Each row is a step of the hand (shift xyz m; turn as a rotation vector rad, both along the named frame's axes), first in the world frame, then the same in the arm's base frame.
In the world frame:
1: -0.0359 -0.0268 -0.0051 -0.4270 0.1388 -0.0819
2: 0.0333 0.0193 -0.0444 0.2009 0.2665 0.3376
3: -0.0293 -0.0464 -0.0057 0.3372 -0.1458 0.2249
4: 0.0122 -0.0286 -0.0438 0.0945 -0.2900 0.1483
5: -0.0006 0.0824 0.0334 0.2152 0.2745 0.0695
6: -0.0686 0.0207 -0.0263 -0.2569 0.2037 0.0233
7: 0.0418 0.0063 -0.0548 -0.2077 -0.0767 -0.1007
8: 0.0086 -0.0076 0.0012 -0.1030 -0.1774 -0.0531
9: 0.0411 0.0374 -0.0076 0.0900 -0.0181 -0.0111
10: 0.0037 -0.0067 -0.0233 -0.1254 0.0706 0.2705
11: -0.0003 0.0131 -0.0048 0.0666 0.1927 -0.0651
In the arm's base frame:
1: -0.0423 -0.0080 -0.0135 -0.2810 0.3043 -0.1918
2: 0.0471 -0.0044 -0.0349 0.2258 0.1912 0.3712
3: -0.0458 -0.0283 -0.0119 0.1704 -0.2493 0.3071
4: 0.0062 -0.0369 -0.0385 -0.0888 -0.2769 0.1745
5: 0.0315 0.0775 0.0301 0.2992 0.1537 0.1156
6: -0.0431 0.0456 -0.0435 -0.1275 0.2991 -0.0481
7: 0.0504 -0.0212 -0.0424 -0.1922 0.0125 -0.1486
8: 0.0035 -0.0104 0.0035 -0.1608 -0.1168 -0.0734
9: 0.0545 0.0132 0.0023 0.0706 -0.0583 0.0127
10: 0.0050 -0.0109 -0.0214 -0.1314 0.1575 0.2276
11: 0.0070 0.0110 -0.0050 0.1623 0.1300 -0.0505

